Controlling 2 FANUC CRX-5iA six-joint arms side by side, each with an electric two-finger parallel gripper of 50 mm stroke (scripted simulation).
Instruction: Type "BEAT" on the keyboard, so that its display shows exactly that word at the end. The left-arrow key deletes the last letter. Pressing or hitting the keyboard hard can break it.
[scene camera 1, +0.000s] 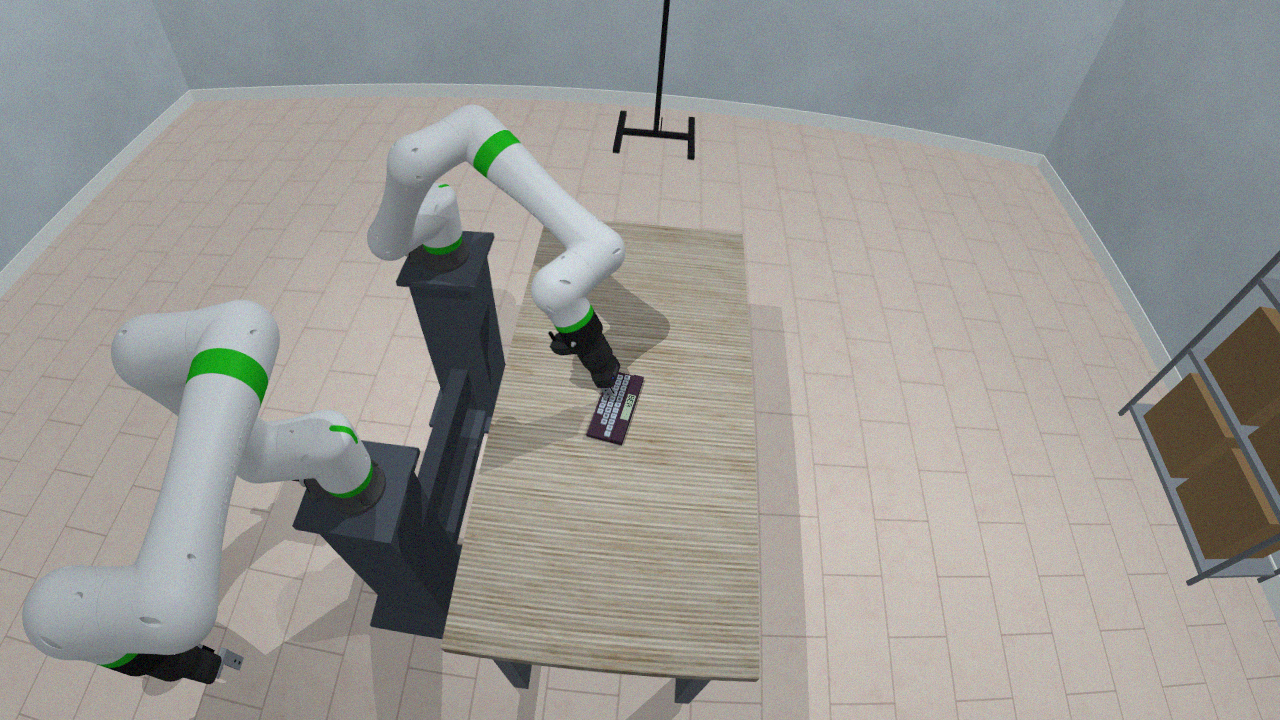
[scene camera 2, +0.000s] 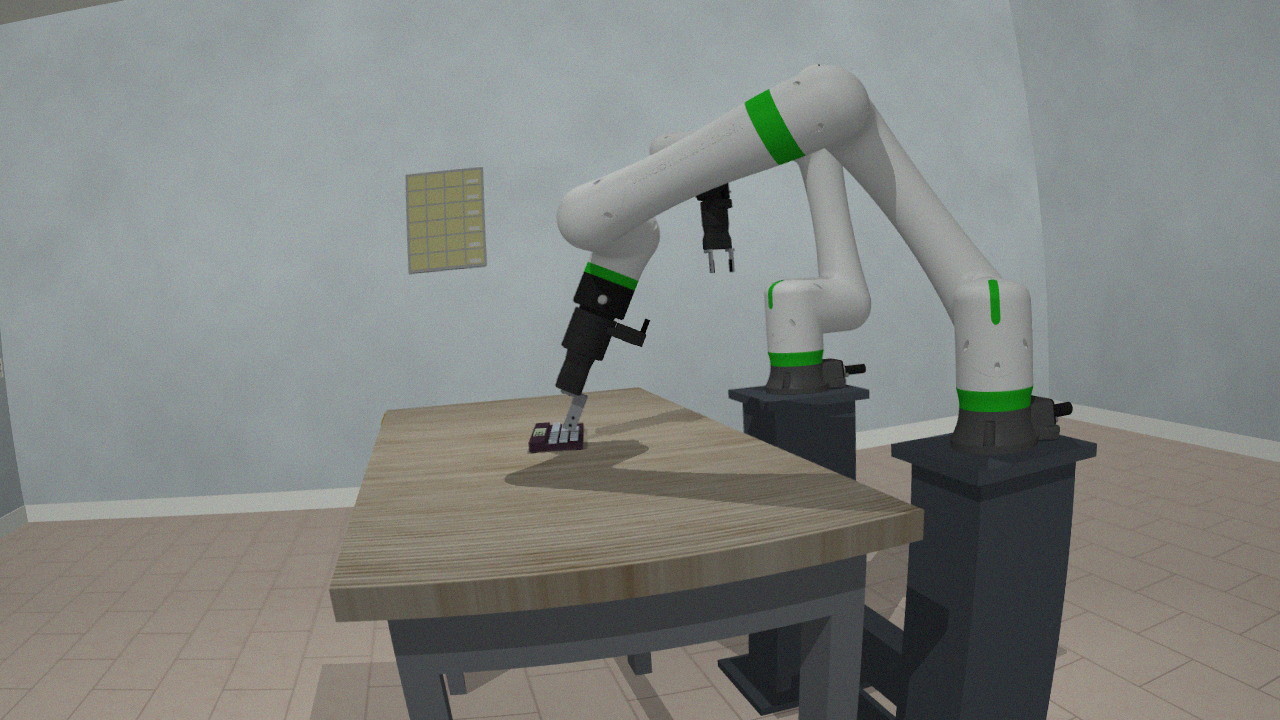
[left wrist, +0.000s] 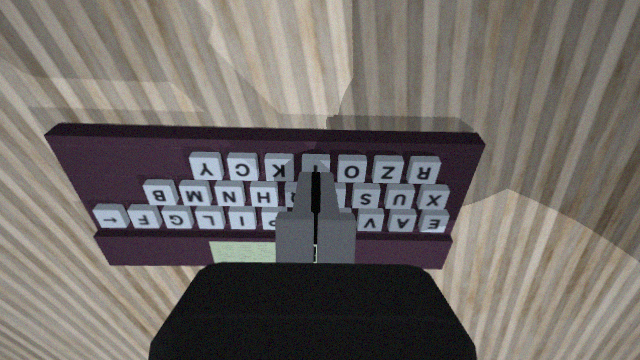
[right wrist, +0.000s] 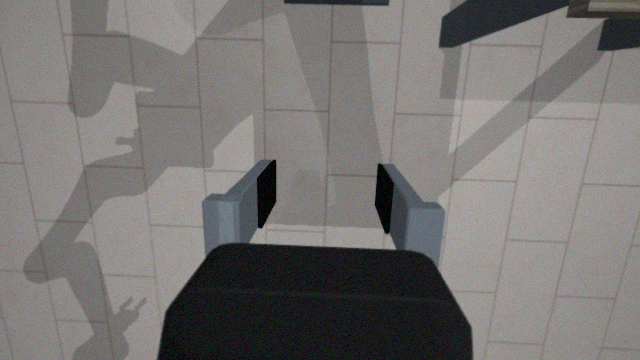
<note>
I see my left gripper (scene camera 2: 568, 429), my right gripper (scene camera 1: 225, 659) and a left-arrow key (left wrist: 108, 215).
My left gripper shows as well in scene camera 1 (scene camera 1: 610, 393) and in the left wrist view (left wrist: 315, 193). My right gripper is seen too in scene camera 2 (scene camera 2: 722, 272) and in the right wrist view (right wrist: 326, 182).
</note>
